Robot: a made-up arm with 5 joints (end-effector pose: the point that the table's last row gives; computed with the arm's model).
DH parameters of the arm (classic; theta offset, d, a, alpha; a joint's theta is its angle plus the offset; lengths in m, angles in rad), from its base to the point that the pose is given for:
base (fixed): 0 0 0.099 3.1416
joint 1: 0 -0.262 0.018 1.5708
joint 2: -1.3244 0 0.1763 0
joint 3: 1.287 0 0.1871 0
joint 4: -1.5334 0.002 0 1.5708
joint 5: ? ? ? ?
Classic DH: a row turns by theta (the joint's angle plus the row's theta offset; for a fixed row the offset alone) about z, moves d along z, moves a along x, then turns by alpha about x.
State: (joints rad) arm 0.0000 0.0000 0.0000 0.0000 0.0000
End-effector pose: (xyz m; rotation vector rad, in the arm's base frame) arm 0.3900 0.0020 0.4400 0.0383 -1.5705 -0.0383
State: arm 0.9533 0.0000 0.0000 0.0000 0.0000
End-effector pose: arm 0.2691 -0.2361 0.4400 -0.7105 -1.4623 -0.7809
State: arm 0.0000 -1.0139 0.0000 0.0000 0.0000
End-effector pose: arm 0.1102 0.0020 0.5878 0.0629 -2.5840 -0.0180
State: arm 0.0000 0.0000 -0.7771 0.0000 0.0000
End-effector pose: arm 0.3191 0.0020 0.5992 0.0572 -2.3473 -0.0240
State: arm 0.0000 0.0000 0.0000 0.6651 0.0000
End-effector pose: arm 0.3808 0.0020 0.4134 0.0221 -0.9055 -0.0453
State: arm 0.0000 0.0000 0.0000 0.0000 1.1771
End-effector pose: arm 0.3900 0.0020 0.4400 -0.8775 -1.3866 0.8775
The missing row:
joint 5: -0.0487 -0.043 0 0
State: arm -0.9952 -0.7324 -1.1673 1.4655 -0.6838
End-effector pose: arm 0.0471 -0.0764 0.6107 1.5275 -1.3049 0.1680
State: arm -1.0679 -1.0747 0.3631 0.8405 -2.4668
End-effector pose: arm 0.1299 0.0603 0.5031 1.5163 0.3405 -1.1711
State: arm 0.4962 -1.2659 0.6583 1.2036 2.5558
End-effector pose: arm 0.1465 -0.0234 0.4427 -1.1432 -0.0792 1.8256
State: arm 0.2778 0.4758 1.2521 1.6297 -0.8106
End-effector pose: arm 0.1671 -0.0173 0.2177 -0.5337 1.7835 -0.8062
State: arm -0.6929 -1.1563 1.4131 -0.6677 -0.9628
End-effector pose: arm 0.1753 0.0660 0.3467 1.4961 -1.3085 -0.2065
